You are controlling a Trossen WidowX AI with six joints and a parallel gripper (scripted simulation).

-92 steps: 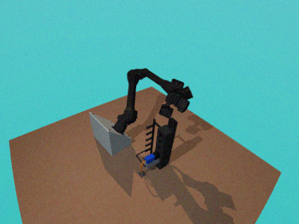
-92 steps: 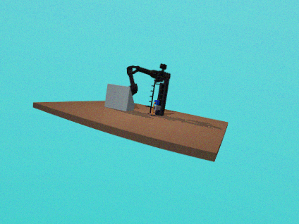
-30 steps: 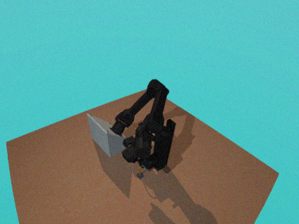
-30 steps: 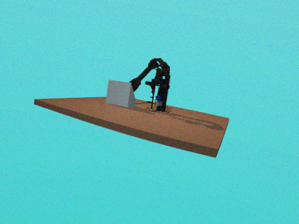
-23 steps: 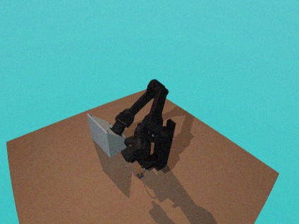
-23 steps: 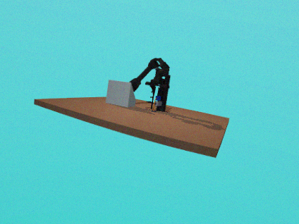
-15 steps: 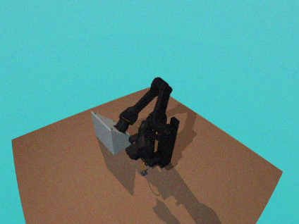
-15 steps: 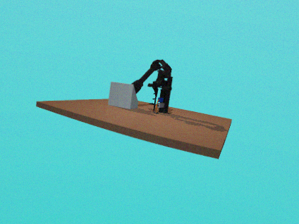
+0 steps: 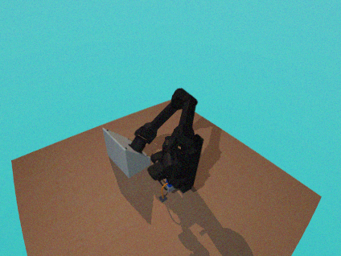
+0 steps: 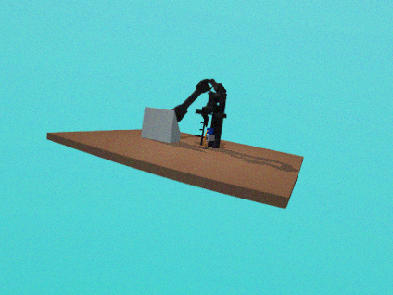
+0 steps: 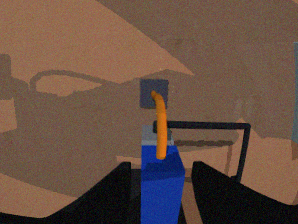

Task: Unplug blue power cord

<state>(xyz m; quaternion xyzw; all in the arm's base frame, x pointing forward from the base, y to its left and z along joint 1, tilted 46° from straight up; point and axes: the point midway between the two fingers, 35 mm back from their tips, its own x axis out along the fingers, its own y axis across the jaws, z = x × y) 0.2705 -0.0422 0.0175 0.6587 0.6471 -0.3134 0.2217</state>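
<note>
The blue plug is 40 mm to the left of my gripper tip and 10 mm below it.
</note>
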